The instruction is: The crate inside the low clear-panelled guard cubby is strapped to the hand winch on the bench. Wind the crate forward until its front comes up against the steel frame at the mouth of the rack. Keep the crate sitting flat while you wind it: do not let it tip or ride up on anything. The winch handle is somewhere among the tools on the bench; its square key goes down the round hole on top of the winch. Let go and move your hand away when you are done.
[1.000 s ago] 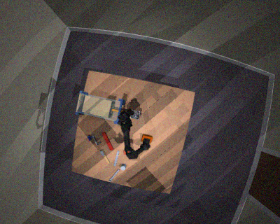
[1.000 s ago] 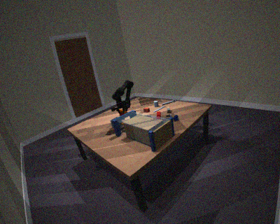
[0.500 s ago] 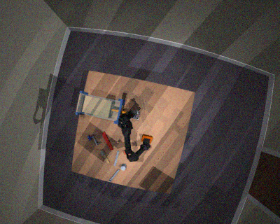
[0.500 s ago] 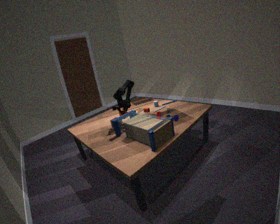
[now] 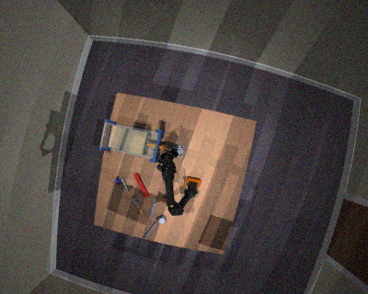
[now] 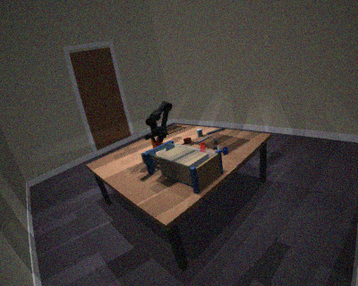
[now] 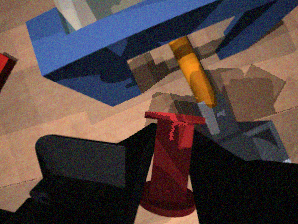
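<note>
My gripper tip is 4 cm past the red-knobbed winch handle, 3 cm above it and 2 cm to the left of it. The rest, counted from my gripper tip: blue frame (8 cm ahead, 6 cm to the right, 3 cm below); grey hand winch (10 cm below, 10 cm behind, 8 cm to the right); red knob (1 cm to the left, 1 cm behind).
</note>
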